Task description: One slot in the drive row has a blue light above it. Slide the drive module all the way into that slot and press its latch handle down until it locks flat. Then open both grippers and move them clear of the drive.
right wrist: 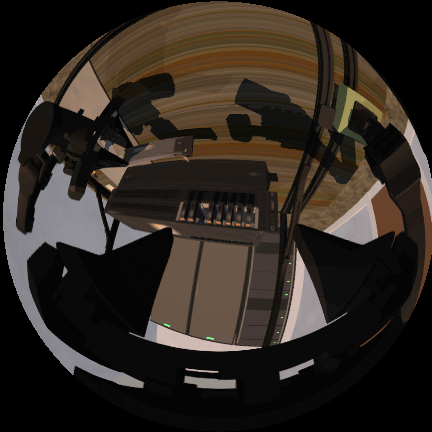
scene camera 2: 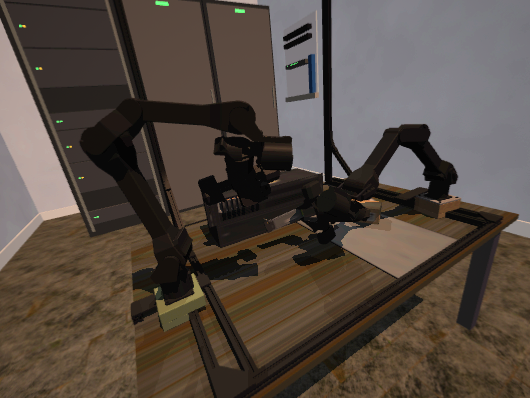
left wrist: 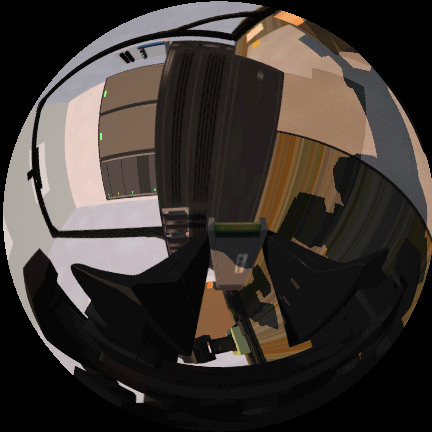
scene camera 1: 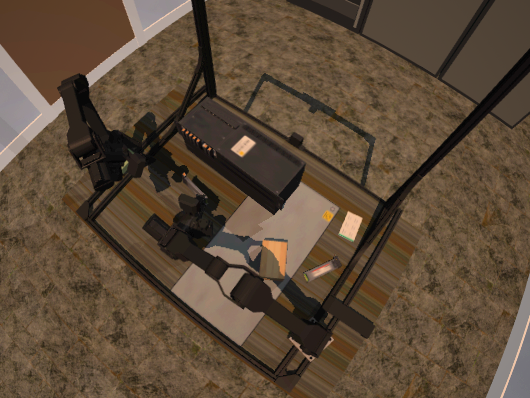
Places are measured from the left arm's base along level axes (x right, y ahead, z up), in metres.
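Pixels of known places: left gripper, between the fingertips: [right wrist: 129,155] [scene camera 2: 298,213] [left wrist: 235,236] [scene camera 1: 204,198]; right gripper, between the fingertips: [right wrist: 235,232] [scene camera 1: 148,152]; left arm's base, origin of its link: [right wrist: 53,158] [scene camera 2: 437,196] [scene camera 1: 311,339]; right arm's base, origin of its link: [right wrist: 362,120] [scene camera 2: 177,291] [left wrist: 231,342].
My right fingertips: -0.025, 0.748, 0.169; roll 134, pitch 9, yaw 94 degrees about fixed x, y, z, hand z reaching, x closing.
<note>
Ahead of a thing's pixels: the offset from my right fingertips to its top centre, as dx, dy, dz. "*": to the spot under its first point. Level surfaces: height alone.
The server chassis @(+0.259, -0.125, -0.055) [scene camera 1: 260,160] [left wrist: 225,125] [right wrist: 220,172] stands at the table's back. Its drive row @(* +0.159, -0.038, -0.079) [scene camera 1: 199,144] [scene camera 2: 232,207] [right wrist: 220,212] has one open slot [right wrist: 204,207] with a small blue light near it. My left gripper [scene camera 1: 203,201] [scene camera 2: 304,214] [left wrist: 235,236] is shut on the grey drive module @(+0.058, -0.137, -0.103) [scene camera 1: 194,187] [scene camera 2: 282,220] [left wrist: 235,265] [right wrist: 162,149]. The module is outside the chassis, alongside its long side; an orange-tipped latch handle @(+0.059, -0.076, -0.113) [right wrist: 186,158] sticks out at its end. My right gripper [scene camera 2: 227,196] [right wrist: 235,232] is open and empty, in front of the drive row, apart from it.
A grey mat @(dz -0.229) [scene camera 1: 220,305] [scene camera 2: 400,250] bears an orange-topped box @(+0.106, -0.479, -0.168) [scene camera 1: 274,257] [scene camera 2: 372,207]. Another drive-like module @(+0.219, -0.607, -0.221) [scene camera 1: 322,269] and a pale card @(+0.406, -0.571, -0.229) [scene camera 1: 351,226] lie right of the mat in scene camera 1. Dark frame posts [scene camera 1: 204,55] [scene camera 2: 327,90] rise at the table's edge.
</note>
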